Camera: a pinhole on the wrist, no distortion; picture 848 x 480 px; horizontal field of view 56.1 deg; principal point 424.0 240.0 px. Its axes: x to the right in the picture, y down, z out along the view. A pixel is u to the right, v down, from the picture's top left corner.
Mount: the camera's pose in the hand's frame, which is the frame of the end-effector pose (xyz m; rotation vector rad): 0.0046 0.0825 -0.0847 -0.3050 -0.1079 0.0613
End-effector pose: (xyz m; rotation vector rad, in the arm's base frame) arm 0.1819 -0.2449 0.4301 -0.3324 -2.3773 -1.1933
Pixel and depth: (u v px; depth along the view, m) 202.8 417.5 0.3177
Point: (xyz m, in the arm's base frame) 0.3307 0.0449 0.4364
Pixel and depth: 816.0 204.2 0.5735
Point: -0.0506 0.3030 0.4558
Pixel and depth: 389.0 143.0 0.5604
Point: 0.1915 0.2359 0.2736
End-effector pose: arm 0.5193 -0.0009 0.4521 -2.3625 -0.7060 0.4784
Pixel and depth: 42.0 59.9 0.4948
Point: 0.1397 -0.0567 0.1355
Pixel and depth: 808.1 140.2 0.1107
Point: 0.5796 -0.0311 0.3538
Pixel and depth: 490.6 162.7 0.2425
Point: 0.4909 -0.0204 0.2510
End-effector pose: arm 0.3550 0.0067 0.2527 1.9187 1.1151 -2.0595
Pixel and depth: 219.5 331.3 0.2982
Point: 0.3355 -0.2808 0.2522
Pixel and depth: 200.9 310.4 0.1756
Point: 0.3874 -0.1652 0.2441
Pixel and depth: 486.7 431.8 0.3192
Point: 0.3328 -0.2924 0.1405
